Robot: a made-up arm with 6 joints. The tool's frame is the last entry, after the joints.
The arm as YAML. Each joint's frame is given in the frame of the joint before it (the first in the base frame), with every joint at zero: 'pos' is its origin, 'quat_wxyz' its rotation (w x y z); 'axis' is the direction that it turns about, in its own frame. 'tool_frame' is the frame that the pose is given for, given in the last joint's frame.
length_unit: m
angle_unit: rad
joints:
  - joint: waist
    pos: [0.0, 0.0, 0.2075]
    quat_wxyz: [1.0, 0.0, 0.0, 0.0]
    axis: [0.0, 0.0, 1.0]
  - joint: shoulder
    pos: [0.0, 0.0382, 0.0]
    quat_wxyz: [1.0, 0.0, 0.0, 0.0]
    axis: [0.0, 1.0, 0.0]
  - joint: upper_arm
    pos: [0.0, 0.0, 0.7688]
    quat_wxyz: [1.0, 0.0, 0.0, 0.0]
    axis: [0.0, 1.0, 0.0]
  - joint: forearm
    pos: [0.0, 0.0, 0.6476]
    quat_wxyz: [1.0, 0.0, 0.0, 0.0]
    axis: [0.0, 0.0, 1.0]
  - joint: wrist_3
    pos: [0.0, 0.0, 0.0]
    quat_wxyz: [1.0, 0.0, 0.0, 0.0]
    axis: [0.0, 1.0, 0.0]
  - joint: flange
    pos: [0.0, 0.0, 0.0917]
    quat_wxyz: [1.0, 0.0, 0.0, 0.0]
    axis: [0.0, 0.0, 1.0]
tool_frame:
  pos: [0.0, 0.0, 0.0]
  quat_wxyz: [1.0, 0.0, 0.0, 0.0]
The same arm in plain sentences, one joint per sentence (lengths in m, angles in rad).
The arm has six revolute joints in a row. What follows holds with every joint at zero, and every direction is one of the base frame's. The first joint lies 0.2075 m along +z from the base frame's origin and turns about +z. The second joint lies 0.0382 m along +y from the first joint and turns about +y. The third joint lies 0.7688 m along +z from the second joint and turns about +y. The fourth joint lies 0.6476 m along +z from the third joint and turns about +z. The fifth joint lies at the same point as the fourth joint and turns about +y. The sixth joint lies 0.0917 m along +z from the fifth joint and turns about +z. The tool frame, which is the frame that the pose is given for, lies at the same point as the sixth joint; its axes are parallel to the base frame's.
